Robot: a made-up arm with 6 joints. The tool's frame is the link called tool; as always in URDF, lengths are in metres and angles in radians. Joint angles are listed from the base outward. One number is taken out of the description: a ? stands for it. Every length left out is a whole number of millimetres.
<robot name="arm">
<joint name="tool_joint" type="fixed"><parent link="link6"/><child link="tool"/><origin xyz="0 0 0" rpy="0 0 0"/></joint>
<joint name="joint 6" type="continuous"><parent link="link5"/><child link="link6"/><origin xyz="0.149 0 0" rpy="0 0 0"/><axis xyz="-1 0 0"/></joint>
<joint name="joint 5" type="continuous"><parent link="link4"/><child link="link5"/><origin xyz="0 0 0" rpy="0 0 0"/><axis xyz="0 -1 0"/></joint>
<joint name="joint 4" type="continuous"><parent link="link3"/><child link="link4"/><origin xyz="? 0 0.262" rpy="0 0 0"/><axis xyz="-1 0 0"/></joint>
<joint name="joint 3" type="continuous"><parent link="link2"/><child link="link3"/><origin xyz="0 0 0.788" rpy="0 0 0"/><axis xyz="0 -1 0"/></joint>
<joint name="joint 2" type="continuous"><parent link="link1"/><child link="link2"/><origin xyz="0.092 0 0" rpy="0 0 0"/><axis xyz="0 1 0"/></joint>
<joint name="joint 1" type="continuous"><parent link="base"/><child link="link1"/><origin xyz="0 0 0.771" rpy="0 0 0"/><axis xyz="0 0 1"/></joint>
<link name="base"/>
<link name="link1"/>
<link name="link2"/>
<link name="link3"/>
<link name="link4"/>
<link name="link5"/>
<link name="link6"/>
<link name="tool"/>
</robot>
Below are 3 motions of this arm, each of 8 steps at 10 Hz.
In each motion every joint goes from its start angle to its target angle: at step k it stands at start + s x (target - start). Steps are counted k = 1, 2, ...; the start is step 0. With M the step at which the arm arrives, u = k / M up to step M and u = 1 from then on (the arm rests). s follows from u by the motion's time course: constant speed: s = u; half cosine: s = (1 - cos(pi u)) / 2; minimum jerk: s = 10 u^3 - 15 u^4 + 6 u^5.
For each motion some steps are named. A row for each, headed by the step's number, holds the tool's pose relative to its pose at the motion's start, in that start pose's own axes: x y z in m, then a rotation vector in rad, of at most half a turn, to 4 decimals.
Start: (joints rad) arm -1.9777 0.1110 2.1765 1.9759 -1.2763 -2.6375
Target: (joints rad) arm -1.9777 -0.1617 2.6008 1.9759 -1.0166 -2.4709
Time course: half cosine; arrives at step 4
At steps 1, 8:
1: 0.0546 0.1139 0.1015 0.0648 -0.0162 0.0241
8: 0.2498 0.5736 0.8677 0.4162 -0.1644 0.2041

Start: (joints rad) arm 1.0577 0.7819 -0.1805 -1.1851 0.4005 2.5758
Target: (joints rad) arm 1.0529 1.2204 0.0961 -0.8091 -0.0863 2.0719
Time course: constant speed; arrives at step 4
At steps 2, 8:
2: 0.1559 0.1571 0.0699 0.0510 -0.2026 0.1919
8: 0.2849 0.3578 0.1170 0.0969 -0.3276 0.4648

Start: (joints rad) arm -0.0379 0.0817 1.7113 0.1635 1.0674 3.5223
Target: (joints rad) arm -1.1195 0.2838 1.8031 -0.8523 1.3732 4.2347
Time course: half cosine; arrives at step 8
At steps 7, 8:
7: -0.2257 0.0118 0.0888 -0.7277 0.1924 0.0988
8: -0.2294 0.0227 0.0925 -0.7592 0.2001 0.1078

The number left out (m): 1.299
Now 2 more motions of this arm.
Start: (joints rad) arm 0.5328 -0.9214 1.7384 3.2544 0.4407 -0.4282
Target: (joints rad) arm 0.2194 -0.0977 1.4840 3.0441 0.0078 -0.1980
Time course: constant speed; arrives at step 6
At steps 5, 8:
5: 0.1349 0.3982 1.7157 -0.2838 -0.5524 0.0209
8: 0.0027 0.5824 1.9972 -0.3468 -0.6510 0.0523

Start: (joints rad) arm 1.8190 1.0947 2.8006 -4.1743 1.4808 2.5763
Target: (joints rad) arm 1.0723 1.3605 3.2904 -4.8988 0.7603 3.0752
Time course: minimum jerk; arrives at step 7
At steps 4, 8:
4: -0.2078 0.0348 -0.1399 -0.4660 -0.3570 0.2037
8: -0.2877 0.0755 -0.2702 -0.7028 -0.5281 0.2791

